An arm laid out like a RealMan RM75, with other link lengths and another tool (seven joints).
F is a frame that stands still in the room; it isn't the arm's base.
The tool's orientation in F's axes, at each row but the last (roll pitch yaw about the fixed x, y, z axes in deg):
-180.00, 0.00, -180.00
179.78, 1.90, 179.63
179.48, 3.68, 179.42
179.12, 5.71, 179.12
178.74, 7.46, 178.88
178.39, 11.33, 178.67
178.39, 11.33, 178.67
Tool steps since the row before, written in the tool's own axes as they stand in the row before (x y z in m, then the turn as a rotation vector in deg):
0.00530, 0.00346, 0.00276, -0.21, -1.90, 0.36
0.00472, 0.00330, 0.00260, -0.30, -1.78, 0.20
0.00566, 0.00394, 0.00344, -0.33, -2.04, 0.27
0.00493, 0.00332, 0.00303, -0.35, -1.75, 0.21
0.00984, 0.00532, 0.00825, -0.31, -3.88, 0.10
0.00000, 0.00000, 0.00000, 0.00, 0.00, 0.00
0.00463, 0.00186, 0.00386, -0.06, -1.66, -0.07
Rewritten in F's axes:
-0.00530, 0.00346, -0.00276, 0.21, -1.90, -0.36
-0.00461, 0.00334, -0.00274, 0.30, -1.78, -0.20
-0.00539, 0.00403, -0.00376, 0.33, -2.04, -0.27
-0.00456, 0.00344, -0.00345, 0.34, -1.75, -0.20
-0.00859, 0.00567, -0.00934, 0.26, -3.88, -0.14
0.00000, 0.00000, 0.00000, 0.00, 0.00, 0.00
-0.00375, 0.00206, -0.00464, 0.02, -1.66, 0.03

